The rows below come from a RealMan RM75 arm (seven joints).
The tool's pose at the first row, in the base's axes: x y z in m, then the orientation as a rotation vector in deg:
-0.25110, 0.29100, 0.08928, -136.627, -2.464, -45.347
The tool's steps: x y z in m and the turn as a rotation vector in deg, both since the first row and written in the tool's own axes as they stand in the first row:
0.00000, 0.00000, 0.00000, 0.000, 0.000, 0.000
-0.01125, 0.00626, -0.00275, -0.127, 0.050, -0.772
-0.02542, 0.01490, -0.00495, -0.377, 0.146, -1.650
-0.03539, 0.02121, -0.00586, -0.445, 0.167, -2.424
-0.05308, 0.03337, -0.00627, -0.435, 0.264, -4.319
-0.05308, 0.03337, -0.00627, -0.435, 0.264, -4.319
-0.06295, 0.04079, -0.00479, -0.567, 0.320, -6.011
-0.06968, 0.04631, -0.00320, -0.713, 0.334, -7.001
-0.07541, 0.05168, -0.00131, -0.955, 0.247, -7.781
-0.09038, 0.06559, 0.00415, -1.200, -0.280, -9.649
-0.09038, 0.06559, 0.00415, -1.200, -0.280, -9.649
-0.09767, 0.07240, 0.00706, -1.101, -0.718, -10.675
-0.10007, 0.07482, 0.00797, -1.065, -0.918, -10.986
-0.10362, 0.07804, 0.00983, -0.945, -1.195, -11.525
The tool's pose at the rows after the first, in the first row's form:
-0.25110, 0.29100, 0.08928, -136.627, -2.464, -45.347
-0.26044, 0.28613, 0.08138, -136.844, -3.319, -45.792
-0.27137, 0.28011, 0.07023, -137.168, -4.237, -46.366
-0.27868, 0.27605, 0.06185, -137.332, -5.134, -46.764
-0.29079, 0.26874, 0.04570, -137.525, -7.385, -47.755
-0.29079, 0.26874, 0.04570, -137.525, -7.385, -47.755
-0.29651, 0.26512, 0.03526, -137.818, -9.365, -48.628
-0.30000, 0.26261, 0.02753, -138.052, -10.510, -49.129
-0.30254, 0.26024, 0.02024, -138.392, -11.411, -49.432
-0.30894, 0.25443, 0.00093, -139.000, -13.832, -49.697
-0.30894, 0.25443, 0.00093, -139.000, -13.832, -49.697
-0.31191, 0.25171, -0.00865, -139.157, -15.309, -49.607
-0.31288, 0.25065, -0.01187, -139.223, -15.787, -49.497
-0.31411, 0.24966, -0.01676, -139.253, -16.607, -49.376

